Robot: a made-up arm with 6 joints.
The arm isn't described. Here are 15 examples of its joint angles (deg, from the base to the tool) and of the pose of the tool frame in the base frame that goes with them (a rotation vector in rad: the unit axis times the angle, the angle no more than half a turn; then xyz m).
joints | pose
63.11 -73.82 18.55 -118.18 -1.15 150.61 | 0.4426 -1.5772 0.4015 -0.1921 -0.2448 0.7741
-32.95 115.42 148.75 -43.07 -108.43 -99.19 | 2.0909 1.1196 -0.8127 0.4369 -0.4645 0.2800
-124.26 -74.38 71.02 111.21 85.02 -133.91 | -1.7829 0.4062 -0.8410 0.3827 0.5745 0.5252
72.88 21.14 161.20 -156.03 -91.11 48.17 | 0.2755 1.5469 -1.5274 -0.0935 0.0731 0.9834
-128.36 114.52 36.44 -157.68 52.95 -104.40 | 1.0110 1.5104 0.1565 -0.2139 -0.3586 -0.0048
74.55 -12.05 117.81 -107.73 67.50 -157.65 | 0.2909 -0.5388 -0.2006 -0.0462 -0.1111 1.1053
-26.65 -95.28 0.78 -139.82 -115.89 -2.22 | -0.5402 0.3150 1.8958 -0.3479 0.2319 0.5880
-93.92 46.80 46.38 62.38 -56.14 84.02 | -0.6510 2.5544 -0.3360 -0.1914 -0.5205 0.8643
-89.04 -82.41 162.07 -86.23 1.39 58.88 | 1.8123 1.3859 -1.4121 -0.0713 0.6625 0.3148
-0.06 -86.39 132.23 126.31 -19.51 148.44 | 0.4823 1.5946 -1.6238 -0.5415 0.0593 0.1732
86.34 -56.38 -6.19 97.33 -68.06 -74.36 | 0.5591 -0.3359 0.1943 -0.0155 -0.3223 0.9376
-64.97 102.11 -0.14 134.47 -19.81 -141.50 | 0.7710 1.4398 -1.1538 0.2560 -0.4229 0.0591
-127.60 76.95 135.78 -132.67 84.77 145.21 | 0.4328 -0.2989 -3.0750 -0.3778 -0.5419 0.6574
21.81 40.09 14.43 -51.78 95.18 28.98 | 0.2092 -0.8213 -0.7194 0.4794 0.0584 0.5689
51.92 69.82 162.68 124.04 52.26 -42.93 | -1.0301 -1.9598 0.2005 0.1276 0.2583 0.7901
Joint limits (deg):
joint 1: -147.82..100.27
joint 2: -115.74..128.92
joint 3: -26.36..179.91
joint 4: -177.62..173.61
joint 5: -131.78..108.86
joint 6: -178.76..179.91
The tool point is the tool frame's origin. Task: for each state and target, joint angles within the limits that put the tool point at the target. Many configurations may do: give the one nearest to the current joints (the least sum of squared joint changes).
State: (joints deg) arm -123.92 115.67 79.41 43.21 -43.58 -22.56
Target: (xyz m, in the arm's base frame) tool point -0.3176 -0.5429 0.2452
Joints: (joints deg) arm -105.79 124.01 114.73 53.01 -46.93 -20.27
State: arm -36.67 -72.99 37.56 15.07 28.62 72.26
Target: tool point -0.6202 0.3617 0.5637
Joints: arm -46.31 -85.64 50.20 25.50 31.57 73.19
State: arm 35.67 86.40 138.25 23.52 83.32 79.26
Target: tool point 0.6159 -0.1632 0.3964
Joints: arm 1.60 111.56 131.01 15.91 82.19 79.98
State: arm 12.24 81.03 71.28 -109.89 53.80 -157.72
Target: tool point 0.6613 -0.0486 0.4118
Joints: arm -3.61 77.01 86.61 -105.14 52.72 -158.90
